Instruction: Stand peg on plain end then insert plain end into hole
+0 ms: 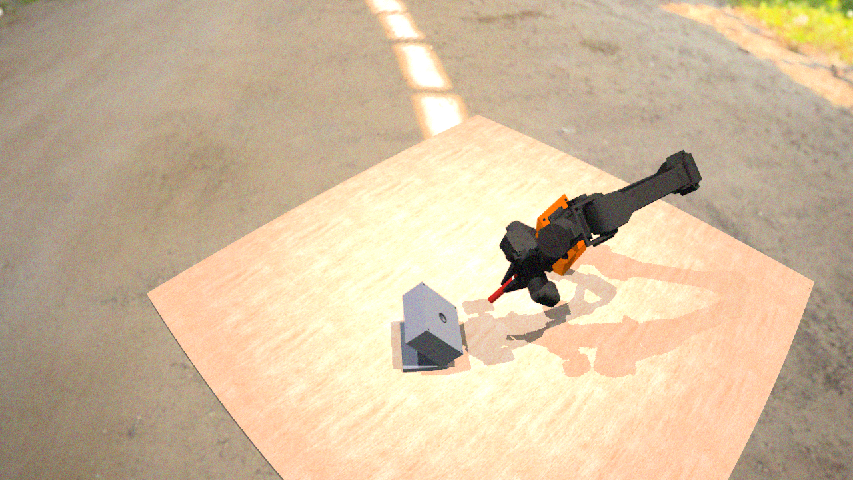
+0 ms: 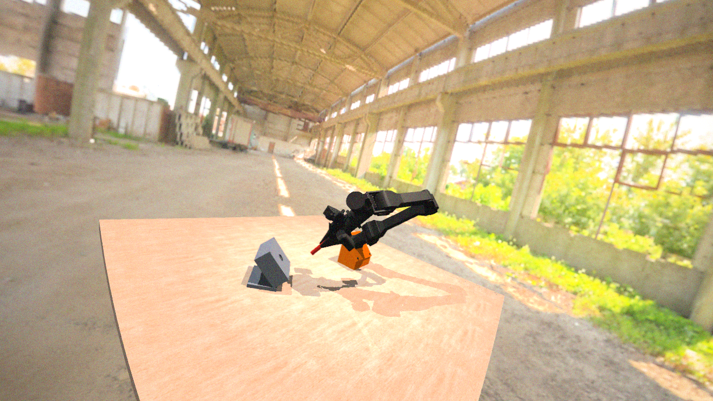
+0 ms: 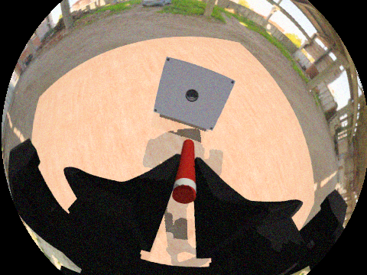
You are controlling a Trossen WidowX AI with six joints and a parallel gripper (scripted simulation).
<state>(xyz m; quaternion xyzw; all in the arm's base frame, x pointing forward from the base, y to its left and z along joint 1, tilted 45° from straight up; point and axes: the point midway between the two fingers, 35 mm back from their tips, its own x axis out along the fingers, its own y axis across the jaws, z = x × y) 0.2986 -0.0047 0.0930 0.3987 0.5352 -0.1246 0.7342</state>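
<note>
Right now the grey sloped panel is 11 cm ahead of my gripper tip, 9 cm to the right of it and 8 cm below it. Round my gripper tip: red peg 1 cm behind, 1 cm to the left, 1 cm above.
</note>
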